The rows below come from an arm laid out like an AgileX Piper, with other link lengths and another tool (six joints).
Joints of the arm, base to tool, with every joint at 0 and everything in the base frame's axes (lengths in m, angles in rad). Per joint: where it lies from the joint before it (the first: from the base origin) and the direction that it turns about. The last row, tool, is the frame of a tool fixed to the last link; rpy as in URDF.
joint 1: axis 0 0 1 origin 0.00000 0.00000 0.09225
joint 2: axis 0 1 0 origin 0.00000 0.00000 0.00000
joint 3: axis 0 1 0 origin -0.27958 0.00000 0.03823
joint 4: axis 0.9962 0 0.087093 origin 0.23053 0.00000 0.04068
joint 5: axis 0 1 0 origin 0.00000 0.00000 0.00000
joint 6: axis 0.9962 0 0.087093 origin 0.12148 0.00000 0.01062
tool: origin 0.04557 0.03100 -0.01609 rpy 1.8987 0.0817 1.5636
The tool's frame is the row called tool.
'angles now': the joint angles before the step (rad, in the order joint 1, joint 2, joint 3, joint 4, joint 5, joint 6). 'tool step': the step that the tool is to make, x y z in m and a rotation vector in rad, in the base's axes. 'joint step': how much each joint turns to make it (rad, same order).
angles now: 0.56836 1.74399 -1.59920 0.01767 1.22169 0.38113
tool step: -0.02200 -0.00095 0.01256 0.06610 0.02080 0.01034
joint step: 0.00000 -0.07851 0.06606 0.07143 -0.00486 -0.01495
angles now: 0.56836 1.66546 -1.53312 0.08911 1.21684 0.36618
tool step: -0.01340 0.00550 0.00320 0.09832 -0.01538 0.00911
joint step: -0.00001 -0.06544 0.09871 0.08529 -0.09646 -0.02890
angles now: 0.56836 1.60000 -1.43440 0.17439 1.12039 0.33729
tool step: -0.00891 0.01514 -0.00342 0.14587 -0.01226 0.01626
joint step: -0.00002 -0.03701 0.11571 0.15527 -0.15473 -0.08169
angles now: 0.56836 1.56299 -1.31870 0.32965 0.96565 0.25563
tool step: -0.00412 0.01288 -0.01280 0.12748 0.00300 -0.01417
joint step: -0.00001 -0.00995 0.12685 0.17826 -0.16331 -0.10724
